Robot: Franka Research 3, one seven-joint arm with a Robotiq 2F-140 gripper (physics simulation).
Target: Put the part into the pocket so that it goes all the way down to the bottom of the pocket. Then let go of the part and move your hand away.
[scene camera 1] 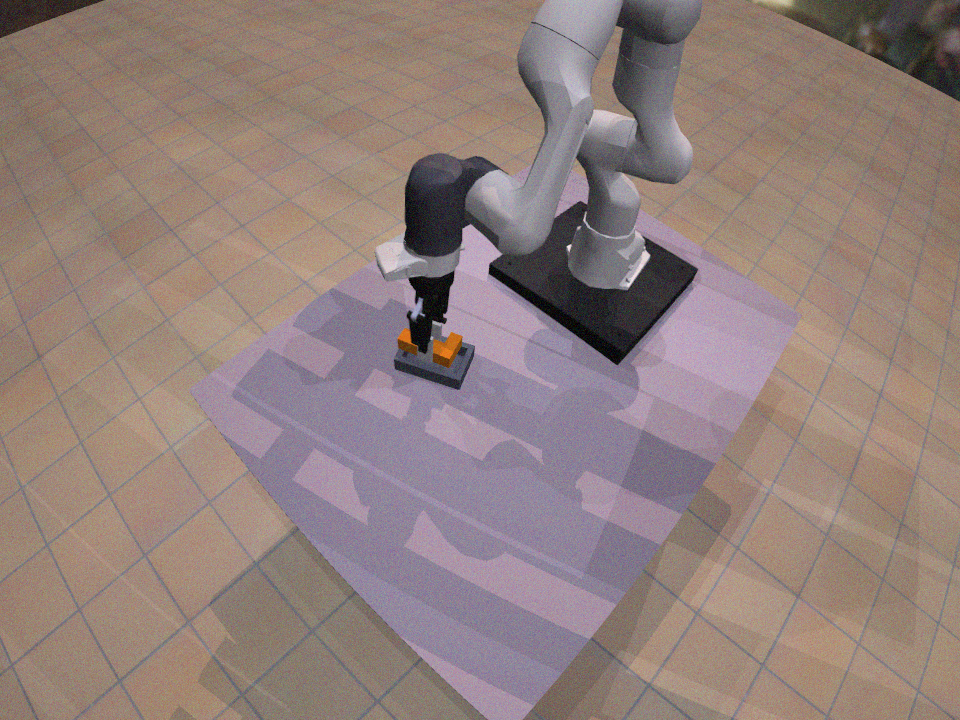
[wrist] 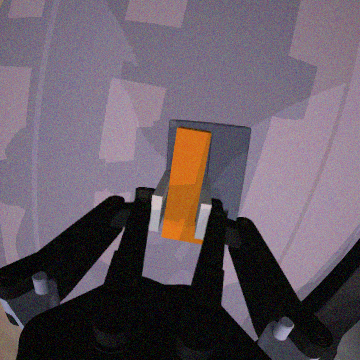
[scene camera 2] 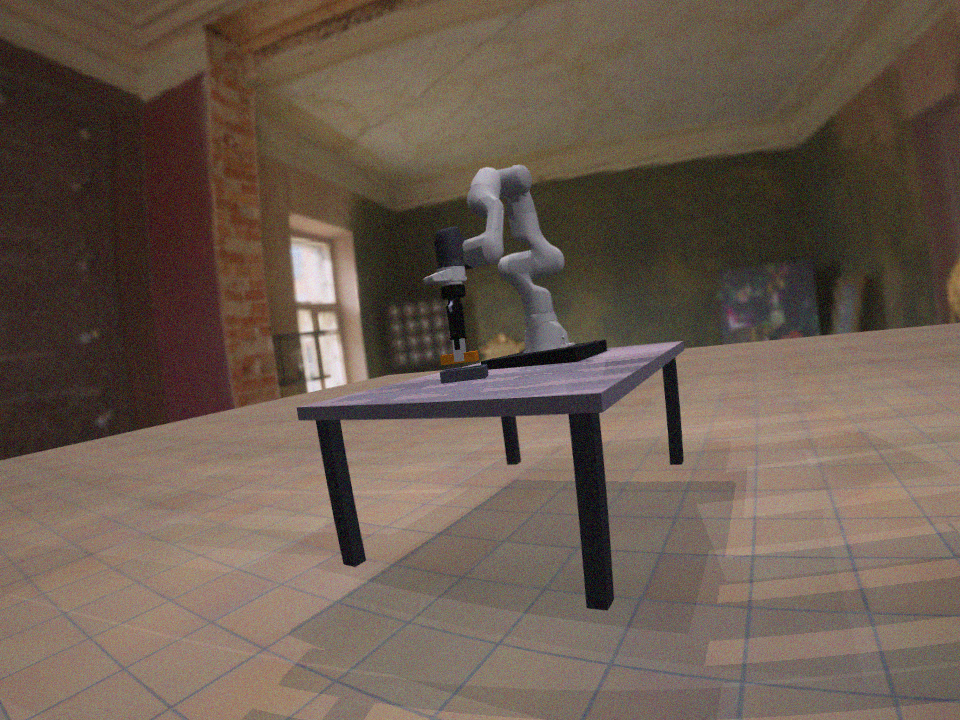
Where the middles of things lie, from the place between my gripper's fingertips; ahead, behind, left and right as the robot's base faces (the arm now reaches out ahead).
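Hand 10 mm left of the orange part (scene camera 1: 444, 354), 10 mm past it, 10 mm below it.
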